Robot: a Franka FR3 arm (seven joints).
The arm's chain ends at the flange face. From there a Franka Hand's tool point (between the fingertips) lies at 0.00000 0.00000 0.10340 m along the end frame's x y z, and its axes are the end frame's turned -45 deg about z.
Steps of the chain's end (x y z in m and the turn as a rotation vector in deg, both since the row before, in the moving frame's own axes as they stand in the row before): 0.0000, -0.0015, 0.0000, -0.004, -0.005, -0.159; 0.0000, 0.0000, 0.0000, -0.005, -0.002, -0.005; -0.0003, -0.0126, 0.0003, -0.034, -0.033, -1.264; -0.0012, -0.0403, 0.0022, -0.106, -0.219, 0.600; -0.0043, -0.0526, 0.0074, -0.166, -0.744, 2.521
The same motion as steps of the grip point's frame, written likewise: 0.0010, -0.0011, 0.0000, 0.001, -0.006, -0.159; 0.0000, 0.0000, 0.0000, -0.002, -0.005, -0.005; 0.0086, -0.0091, 0.0003, -0.001, -0.047, -1.264; 0.0272, -0.0295, 0.0022, 0.080, -0.230, 0.600; 0.0330, -0.0410, 0.0074, 0.409, -0.643, 2.521
